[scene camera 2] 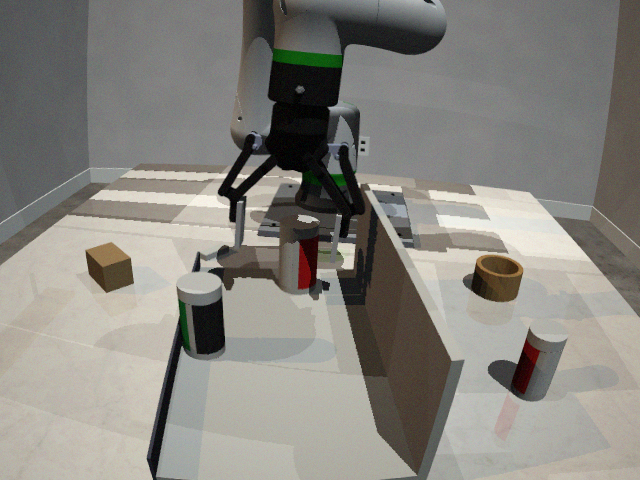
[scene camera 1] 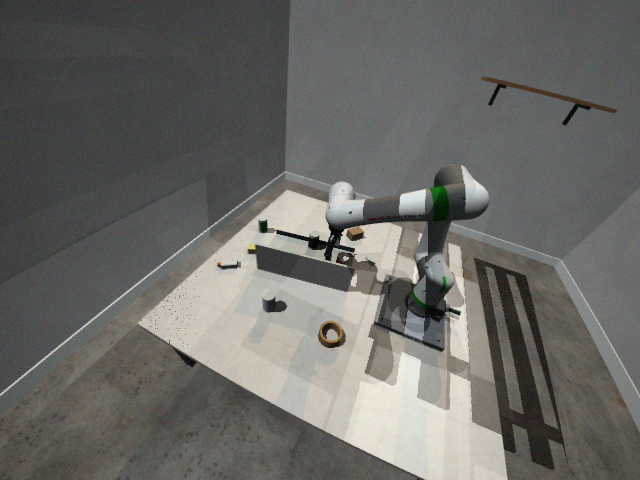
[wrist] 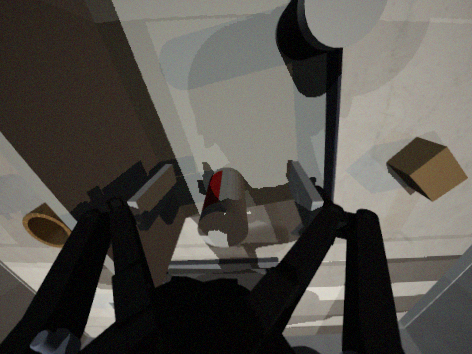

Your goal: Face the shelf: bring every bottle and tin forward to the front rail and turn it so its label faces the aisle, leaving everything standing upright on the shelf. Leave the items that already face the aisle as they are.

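Places are measured from the arm's base along level axes (x ahead, y left, z up), in millimetres.
Pixels of known places: gripper, fingertip midpoint: (scene camera 2: 285,251) (scene camera 1: 332,253) (wrist: 230,175); arm's base at its link origin: (scene camera 2: 326,202) (scene camera 1: 419,304).
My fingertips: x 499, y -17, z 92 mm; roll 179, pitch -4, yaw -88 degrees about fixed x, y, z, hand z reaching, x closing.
Observation:
For each thing: its middle in the pictures, then the offset to it from my fingertips. "spot": a spot on its surface instead.
- white tin with a red label, body centre: (wrist: 225,202) (scene camera 2: 298,254) (scene camera 1: 341,263) dx -62, dy +11, dz -32 mm
- green stripe at a spot on its surface: (wrist: 345,20) spot: dx +129, dy -86, dz +13 mm
- red-and-white tin at the middle of its body: (scene camera 2: 538,360) (scene camera 1: 268,300) dx +151, dy +362, dz -60 mm
- wooden ring at the middle of its body: (scene camera 2: 497,277) (wrist: 59,222) (scene camera 1: 330,334) dx -150, dy +366, dz -85 mm
- brown block at the middle of its body: (scene camera 2: 108,266) (wrist: 425,169) (scene camera 1: 355,233) dx -44, dy -334, dz -85 mm
- small grey piece at the middle of its body: (scene camera 2: 214,252) (scene camera 1: 370,260) dx -193, dy -169, dz -104 mm
- green tin at the middle of its body: (scene camera 1: 263,224) dx +482, dy -76, dz -62 mm
- yellow block at the middle of its body: (scene camera 1: 252,248) dx +427, dy +105, dz -91 mm
A white tin with a red label (scene camera 1: 342,259) (scene camera 2: 299,258) (wrist: 225,200) stands upright at the shelf's robot end, between the dark front rail (scene camera 1: 292,236) (scene camera 2: 169,387) (wrist: 333,115) and the tall back panel (scene camera 1: 305,268) (scene camera 2: 408,330). Some red shows on its side towards the back panel. My gripper (scene camera 1: 329,253) (scene camera 2: 287,232) (wrist: 230,175) is open, its fingers on either side of this tin's upper part with gaps. A black tin with a white lid and green stripe (scene camera 1: 313,240) (scene camera 2: 206,325) (wrist: 345,20) stands upright at the rail.
Behind the panel are another red-and-white tin (scene camera 1: 268,302) (scene camera 2: 537,364) and a wooden ring (scene camera 1: 324,341) (scene camera 2: 493,287). In front of the rail lie a brown block (scene camera 1: 355,234) (scene camera 2: 108,266) (wrist: 430,170) and a small grey piece (scene camera 1: 370,260). A green tin (scene camera 1: 263,225) and yellow block (scene camera 1: 251,248) are beyond the shelf's far end.

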